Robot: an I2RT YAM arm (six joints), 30 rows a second.
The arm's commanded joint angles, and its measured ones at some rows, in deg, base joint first. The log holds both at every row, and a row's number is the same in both.
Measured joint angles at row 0:
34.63 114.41 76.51 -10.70 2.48 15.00
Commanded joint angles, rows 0 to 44:
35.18 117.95 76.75 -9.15 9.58 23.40
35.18 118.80 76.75 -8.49 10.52 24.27
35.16 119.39 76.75 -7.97 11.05 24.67
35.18 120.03 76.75 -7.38 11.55 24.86
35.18 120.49 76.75 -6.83 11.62 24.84
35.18 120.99 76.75 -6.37 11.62 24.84
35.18 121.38 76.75 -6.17 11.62 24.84
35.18 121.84 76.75 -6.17 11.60 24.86
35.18 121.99 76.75 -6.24 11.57 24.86
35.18 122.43 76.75 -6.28 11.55 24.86
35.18 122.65 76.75 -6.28 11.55 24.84
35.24 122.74 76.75 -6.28 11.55 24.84
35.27 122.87 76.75 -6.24 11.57 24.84
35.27 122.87 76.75 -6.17 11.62 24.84
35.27 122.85 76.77 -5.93 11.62 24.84
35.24 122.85 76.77 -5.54 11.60 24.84
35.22 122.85 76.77 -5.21 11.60 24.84
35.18 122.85 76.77 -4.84 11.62 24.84
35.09 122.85 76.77 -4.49 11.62 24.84
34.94 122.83 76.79 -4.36 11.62 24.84
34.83 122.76 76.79 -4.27 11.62 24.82
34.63 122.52 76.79 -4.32 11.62 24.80
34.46 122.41 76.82 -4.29 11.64 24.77
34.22 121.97 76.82 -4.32 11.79 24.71
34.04 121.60 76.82 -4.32 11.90 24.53
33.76 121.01 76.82 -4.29 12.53 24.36
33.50 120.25 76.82 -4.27 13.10 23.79
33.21 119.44 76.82 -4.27 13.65 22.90
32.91 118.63 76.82 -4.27 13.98 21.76
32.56 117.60 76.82 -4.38 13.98 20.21
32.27 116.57 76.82 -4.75 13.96 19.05
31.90 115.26 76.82 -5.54 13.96 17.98
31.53 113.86 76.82 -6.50 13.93 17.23
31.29 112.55 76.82 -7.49 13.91 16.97
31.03 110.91 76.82 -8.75 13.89 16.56
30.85 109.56 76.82 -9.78 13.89 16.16
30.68 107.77 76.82 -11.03 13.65 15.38
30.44 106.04 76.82 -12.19 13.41 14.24
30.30 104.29 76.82 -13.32 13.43 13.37
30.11 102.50 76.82 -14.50 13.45 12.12
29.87 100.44 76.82 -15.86 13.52 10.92
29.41 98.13 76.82 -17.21 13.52 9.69
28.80 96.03 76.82 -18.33 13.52 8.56
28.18 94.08 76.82 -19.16 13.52 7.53
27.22 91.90 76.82 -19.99 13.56 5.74
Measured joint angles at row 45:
29.50 97.67 76.49 -18.96 12.73 11.51
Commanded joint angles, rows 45 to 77:
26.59 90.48 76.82 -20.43 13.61 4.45
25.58 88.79 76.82 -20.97 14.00 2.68
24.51 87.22 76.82 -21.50 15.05 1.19
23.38 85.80 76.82 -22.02 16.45 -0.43
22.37 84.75 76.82 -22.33 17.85 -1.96
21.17 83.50 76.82 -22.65 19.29 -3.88
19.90 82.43 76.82 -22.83 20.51 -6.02
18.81 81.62 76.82 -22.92 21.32 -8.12
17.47 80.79 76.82 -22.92 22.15 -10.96
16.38 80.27 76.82 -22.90 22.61 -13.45
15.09 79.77 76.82 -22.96 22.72 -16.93
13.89 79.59 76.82 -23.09 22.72 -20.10
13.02 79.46 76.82 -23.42 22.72 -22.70
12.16 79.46 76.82 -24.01 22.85 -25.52
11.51 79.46 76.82 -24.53 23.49 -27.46
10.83 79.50 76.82 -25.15 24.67 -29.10
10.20 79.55 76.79 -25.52 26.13 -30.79
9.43 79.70 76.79 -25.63 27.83 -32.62
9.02 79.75 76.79 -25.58 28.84 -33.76
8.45 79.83 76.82 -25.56 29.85 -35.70
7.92 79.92 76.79 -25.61 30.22 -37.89
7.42 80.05 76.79 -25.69 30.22 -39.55
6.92 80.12 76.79 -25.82 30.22 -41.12
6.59 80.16 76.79 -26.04 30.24 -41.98
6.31 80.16 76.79 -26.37 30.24 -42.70
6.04 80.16 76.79 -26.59 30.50 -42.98
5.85 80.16 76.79 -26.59 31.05 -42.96
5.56 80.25 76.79 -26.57 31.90 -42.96
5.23 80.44 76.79 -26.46 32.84 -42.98
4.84 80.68 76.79 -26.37 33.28 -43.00
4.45 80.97 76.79 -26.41 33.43 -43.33
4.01 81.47 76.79 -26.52 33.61 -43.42
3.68 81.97 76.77 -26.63 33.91 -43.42
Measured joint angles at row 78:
5.04 80.44 76.49 -26.55 31.16 -41.54
